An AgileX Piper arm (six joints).
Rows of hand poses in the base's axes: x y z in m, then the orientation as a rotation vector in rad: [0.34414 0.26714 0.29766 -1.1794 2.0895 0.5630]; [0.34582 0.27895 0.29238 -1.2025 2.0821 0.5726]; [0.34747 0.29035 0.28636 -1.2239 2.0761 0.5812]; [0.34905 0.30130 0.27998 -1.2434 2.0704 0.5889]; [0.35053 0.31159 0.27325 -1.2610 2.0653 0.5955]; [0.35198 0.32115 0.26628 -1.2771 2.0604 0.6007]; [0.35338 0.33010 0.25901 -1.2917 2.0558 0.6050]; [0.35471 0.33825 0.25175 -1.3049 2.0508 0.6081]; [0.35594 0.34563 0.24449 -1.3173 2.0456 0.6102]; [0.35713 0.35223 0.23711 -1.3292 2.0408 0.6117]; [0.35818 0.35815 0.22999 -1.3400 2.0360 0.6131]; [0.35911 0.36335 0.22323 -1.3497 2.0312 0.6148]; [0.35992 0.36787 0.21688 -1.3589 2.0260 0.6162]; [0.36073 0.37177 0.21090 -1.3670 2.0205 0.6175]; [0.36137 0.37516 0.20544 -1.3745 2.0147 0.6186]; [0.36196 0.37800 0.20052 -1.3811 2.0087 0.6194]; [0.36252 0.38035 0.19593 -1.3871 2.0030 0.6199]
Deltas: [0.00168 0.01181 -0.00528 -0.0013 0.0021 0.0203]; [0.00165 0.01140 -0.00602 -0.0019 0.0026 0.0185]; [0.00158 0.01095 -0.00638 -0.0017 0.0023 0.0169]; [0.00148 0.01029 -0.00673 -0.0018 0.0020 0.0151]; [0.00145 0.00956 -0.00697 -0.0020 0.0013 0.0136]; [0.00140 0.00895 -0.00727 -0.0020 0.0009 0.0123]; [0.00133 0.00815 -0.00726 -0.0018 -0.0001 0.0110]; [0.00123 0.00738 -0.00726 -0.0019 -0.0009 0.0103]; [0.00119 0.00660 -0.00738 -0.0022 -0.0009 0.0097]; [0.00105 0.00592 -0.00712 -0.0018 -0.0011 0.0089]; [0.00093 0.00520 -0.00676 -0.0011 -0.0011 0.0082]; [0.00081 0.00452 -0.00635 -0.0009 -0.0016 0.0079]; [0.00081 0.00390 -0.00598 -0.0003 -0.0020 0.0072]; [0.00064 0.00339 -0.00546 0.0000 -0.0024 0.0068]; [0.00059 0.00284 -0.00492 0.0004 -0.0029 0.0062]; [0.00056 0.00235 -0.00459 0.0004 -0.0029 0.0056]
